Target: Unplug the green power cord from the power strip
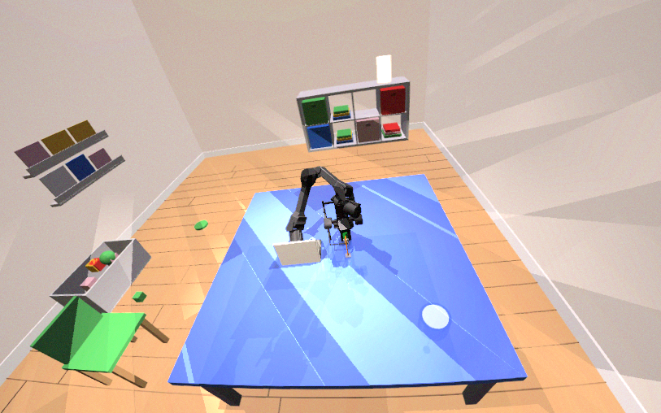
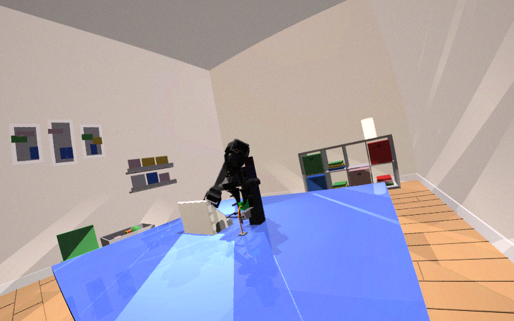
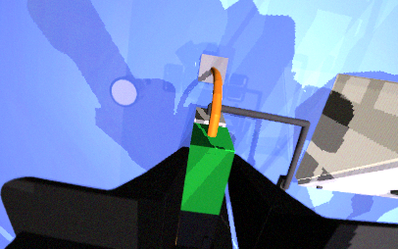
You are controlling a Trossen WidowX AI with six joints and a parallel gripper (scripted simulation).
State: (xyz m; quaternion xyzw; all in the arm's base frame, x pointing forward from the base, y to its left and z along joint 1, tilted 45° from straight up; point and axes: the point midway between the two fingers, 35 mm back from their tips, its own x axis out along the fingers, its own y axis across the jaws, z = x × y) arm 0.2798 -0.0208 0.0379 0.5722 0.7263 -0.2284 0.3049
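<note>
Right now the green plug is 3 cm to the left of my gripper tip and 1 cm behind it. The rest, counted from my gripper tip: grey pad 12 cm below, 4 cm to the right, 1 cm ahead.
</note>
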